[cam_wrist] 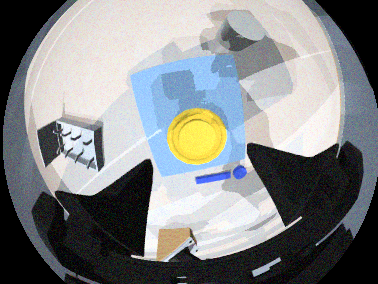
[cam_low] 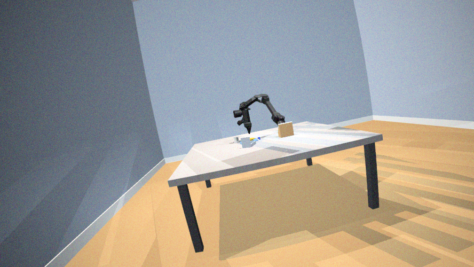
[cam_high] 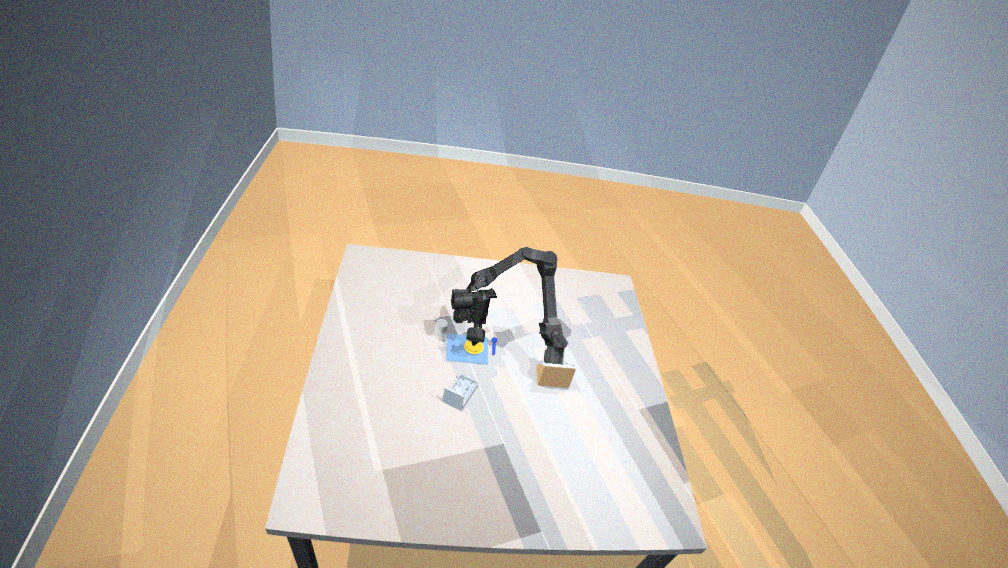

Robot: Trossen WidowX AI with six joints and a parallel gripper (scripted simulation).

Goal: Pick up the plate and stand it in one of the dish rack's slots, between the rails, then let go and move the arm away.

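The yellow plate is 5 cm below my gripper tip. Also, from my gripper tip: light blue mat: 7 cm below, 2 cm ahead; then white cup: 13 cm ahead, 6 cm to the right, 4 cm below; then grey dish rack: 21 cm to the left, 5 cm below, 1 cm ahead.
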